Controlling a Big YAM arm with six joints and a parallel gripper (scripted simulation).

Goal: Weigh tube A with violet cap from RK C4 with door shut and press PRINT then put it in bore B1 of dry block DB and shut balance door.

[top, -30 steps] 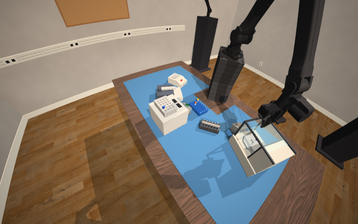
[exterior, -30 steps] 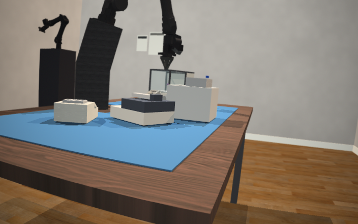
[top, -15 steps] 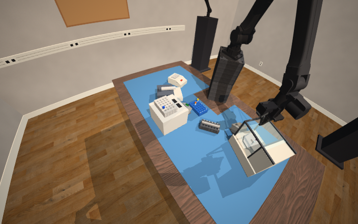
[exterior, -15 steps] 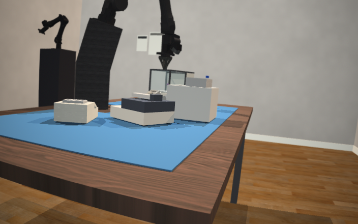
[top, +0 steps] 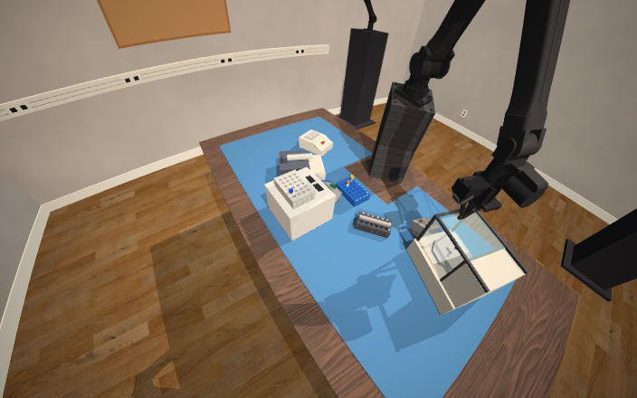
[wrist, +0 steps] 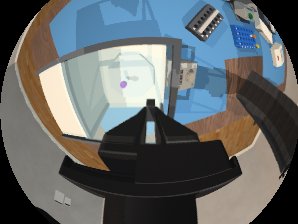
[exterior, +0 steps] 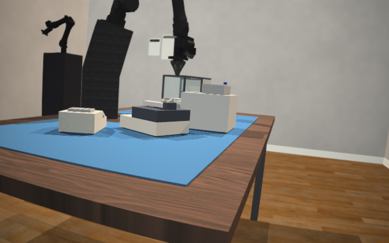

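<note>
Right now my hand is 40 mm past the round white print key, 90 mm to the left of it and 150 mm above it. Also, from my hand: balance door (10 mm ahead, 30 mm to the left, 10 mm below); then blue rack RK (40 mm ahead, 390 mm to the right, 210 mm below); then dark magnet block (100 mm ahead, 210 mm to the right, 200 mm below).
</note>
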